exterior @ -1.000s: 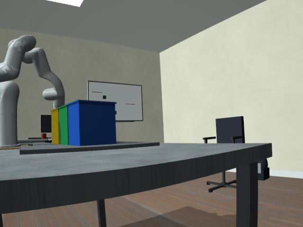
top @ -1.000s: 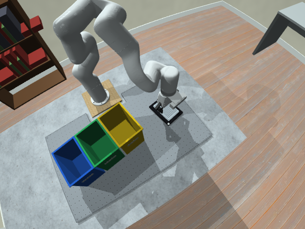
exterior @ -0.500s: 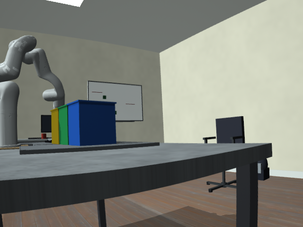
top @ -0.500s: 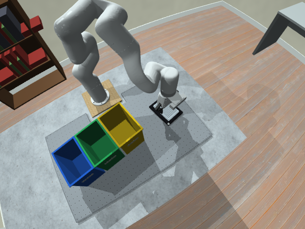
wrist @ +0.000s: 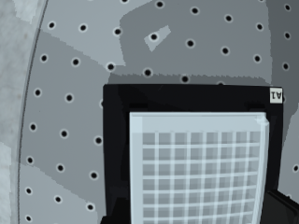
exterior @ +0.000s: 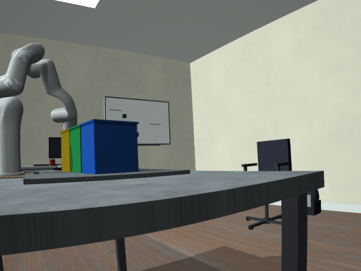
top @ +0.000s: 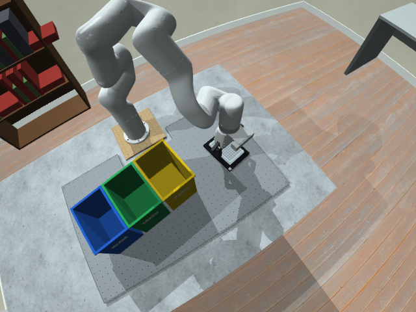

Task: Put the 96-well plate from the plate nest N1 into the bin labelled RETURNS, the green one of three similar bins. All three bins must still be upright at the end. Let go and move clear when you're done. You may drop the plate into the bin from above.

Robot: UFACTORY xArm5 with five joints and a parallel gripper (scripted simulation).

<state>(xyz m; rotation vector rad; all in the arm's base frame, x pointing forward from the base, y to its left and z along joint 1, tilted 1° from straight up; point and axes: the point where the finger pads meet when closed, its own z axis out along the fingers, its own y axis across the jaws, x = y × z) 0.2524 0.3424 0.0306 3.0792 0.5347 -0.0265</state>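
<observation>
The white 96-well plate is 2 cm below my hand. The rest, counted from my hand: green bin: 39 cm to the right, 10 cm ahead, 5 cm above; then black plate nest: 3 cm below; then yellow bin: 27 cm to the right, 6 cm ahead, 5 cm above.
</observation>
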